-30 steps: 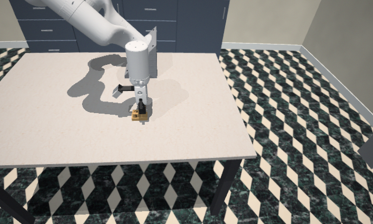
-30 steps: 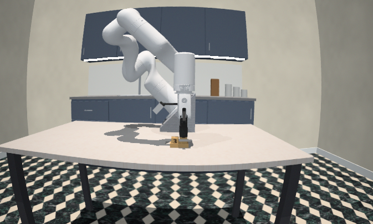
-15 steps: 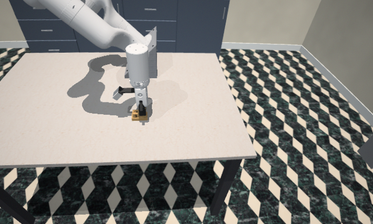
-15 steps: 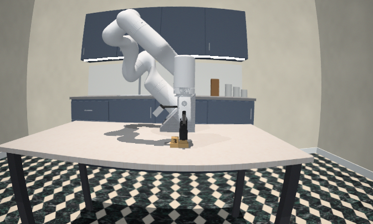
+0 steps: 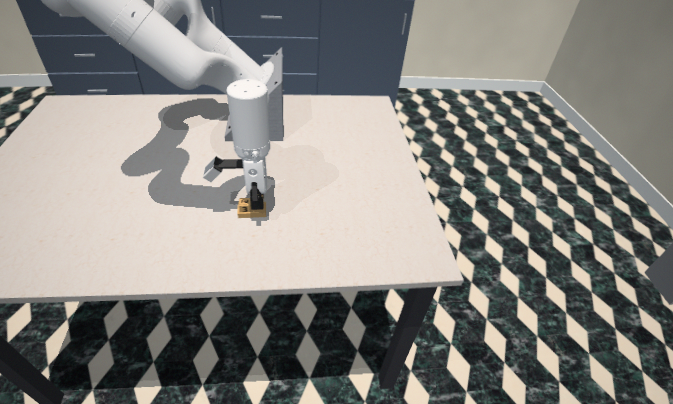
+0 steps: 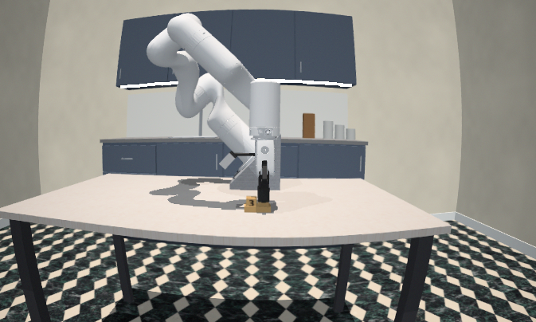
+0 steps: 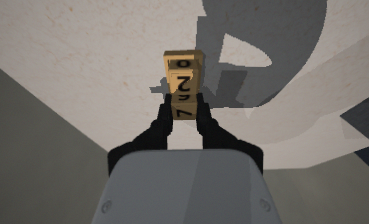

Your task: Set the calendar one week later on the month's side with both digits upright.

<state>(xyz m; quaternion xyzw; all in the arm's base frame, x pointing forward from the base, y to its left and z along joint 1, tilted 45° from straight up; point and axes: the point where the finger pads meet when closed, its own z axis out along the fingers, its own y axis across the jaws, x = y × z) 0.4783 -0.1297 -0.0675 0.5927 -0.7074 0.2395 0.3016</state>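
Now: hand 2 cm to the left of the wooden tray and 4 cm above it.
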